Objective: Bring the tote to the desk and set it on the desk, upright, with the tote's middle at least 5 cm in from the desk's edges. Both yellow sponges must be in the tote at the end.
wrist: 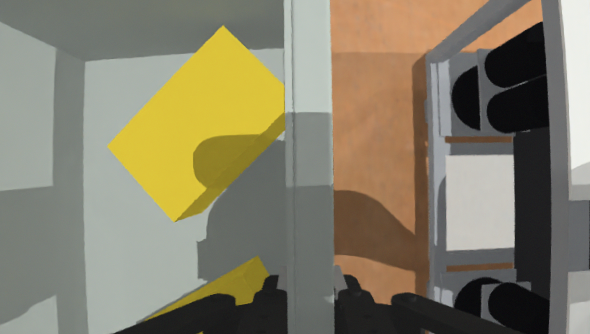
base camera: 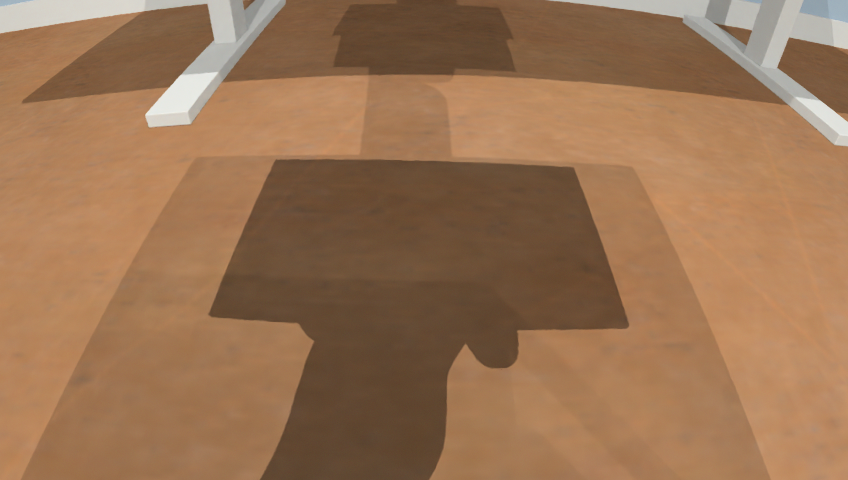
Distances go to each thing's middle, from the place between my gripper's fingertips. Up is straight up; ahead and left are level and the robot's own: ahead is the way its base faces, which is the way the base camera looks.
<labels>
I see the grey tote [wrist: 90, 243] 90 mm ahead of my hand, 10 mm to the right of it and 10 mm below it.
</labels>
